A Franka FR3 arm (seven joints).
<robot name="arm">
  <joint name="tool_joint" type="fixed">
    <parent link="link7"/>
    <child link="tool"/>
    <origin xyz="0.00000 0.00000 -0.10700" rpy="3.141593 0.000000 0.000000"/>
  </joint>
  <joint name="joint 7" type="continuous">
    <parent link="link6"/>
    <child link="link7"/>
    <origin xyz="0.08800 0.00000 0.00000"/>
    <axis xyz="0 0 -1"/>
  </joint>
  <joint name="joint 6" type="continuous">
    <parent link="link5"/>
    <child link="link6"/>
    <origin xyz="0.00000 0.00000 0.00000"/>
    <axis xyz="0 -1 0"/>
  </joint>
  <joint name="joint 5" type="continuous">
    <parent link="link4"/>
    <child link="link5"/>
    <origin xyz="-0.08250 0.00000 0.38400"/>
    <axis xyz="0 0 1"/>
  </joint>
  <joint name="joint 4" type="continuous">
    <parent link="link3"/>
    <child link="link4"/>
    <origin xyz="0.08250 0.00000 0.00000"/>
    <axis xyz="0 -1 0"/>
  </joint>
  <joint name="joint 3" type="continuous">
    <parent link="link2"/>
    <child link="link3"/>
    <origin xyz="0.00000 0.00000 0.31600"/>
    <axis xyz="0 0 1"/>
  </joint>
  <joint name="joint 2" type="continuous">
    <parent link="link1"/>
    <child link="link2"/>
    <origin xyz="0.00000 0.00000 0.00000"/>
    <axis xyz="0 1 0"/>
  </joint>
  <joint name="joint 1" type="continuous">
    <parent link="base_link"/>
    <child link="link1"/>
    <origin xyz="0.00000 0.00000 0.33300"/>
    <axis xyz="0 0 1"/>
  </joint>
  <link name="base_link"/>
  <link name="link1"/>
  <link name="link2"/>
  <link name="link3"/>
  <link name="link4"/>
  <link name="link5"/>
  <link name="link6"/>
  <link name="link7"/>
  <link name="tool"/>
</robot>
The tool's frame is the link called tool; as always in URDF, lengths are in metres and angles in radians. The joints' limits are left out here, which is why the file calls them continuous.
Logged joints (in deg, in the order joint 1, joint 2, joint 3, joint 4, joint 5, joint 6, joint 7), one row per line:
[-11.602 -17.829 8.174 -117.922 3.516 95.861 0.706]
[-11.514 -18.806 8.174 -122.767 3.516 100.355 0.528]
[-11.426 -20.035 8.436 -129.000 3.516 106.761 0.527]
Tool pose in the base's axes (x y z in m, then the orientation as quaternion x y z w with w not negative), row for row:
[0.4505 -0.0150 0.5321 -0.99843 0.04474 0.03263 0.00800]
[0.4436 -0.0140 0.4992 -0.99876 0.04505 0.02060 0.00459]
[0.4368 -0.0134 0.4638 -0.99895 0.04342 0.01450 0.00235]
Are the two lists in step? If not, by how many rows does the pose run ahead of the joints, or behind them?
The pose runs 1 row ahead of the joints: the pose in row i belongs to the joints in row i + 1.
